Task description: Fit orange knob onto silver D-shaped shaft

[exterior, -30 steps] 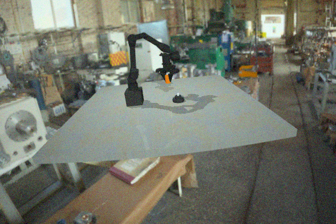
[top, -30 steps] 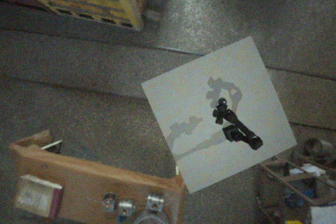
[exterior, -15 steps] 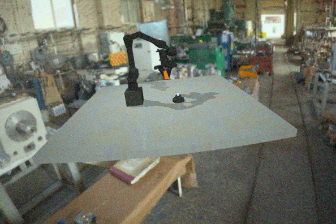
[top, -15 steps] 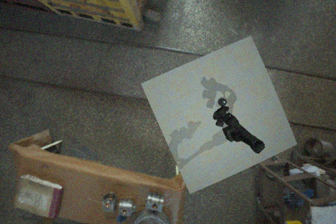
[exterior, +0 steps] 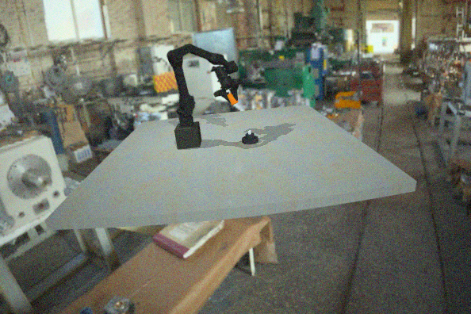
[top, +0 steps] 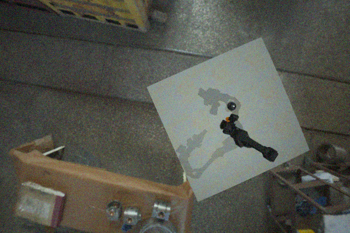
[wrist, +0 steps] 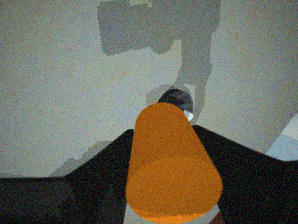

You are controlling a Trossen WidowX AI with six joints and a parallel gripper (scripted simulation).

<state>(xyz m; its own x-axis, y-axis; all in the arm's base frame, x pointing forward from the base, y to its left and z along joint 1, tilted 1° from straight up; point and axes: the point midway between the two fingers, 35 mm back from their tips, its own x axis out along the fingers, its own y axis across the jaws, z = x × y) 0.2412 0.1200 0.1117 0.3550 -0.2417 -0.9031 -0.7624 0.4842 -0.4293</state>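
The orange knob is 1 cm behind my gripper tip, 1 cm to the left of it and 3 cm above it. Also, from my gripper tip: round pedestal 7 cm ahead, 13 cm to the right, 16 cm below.
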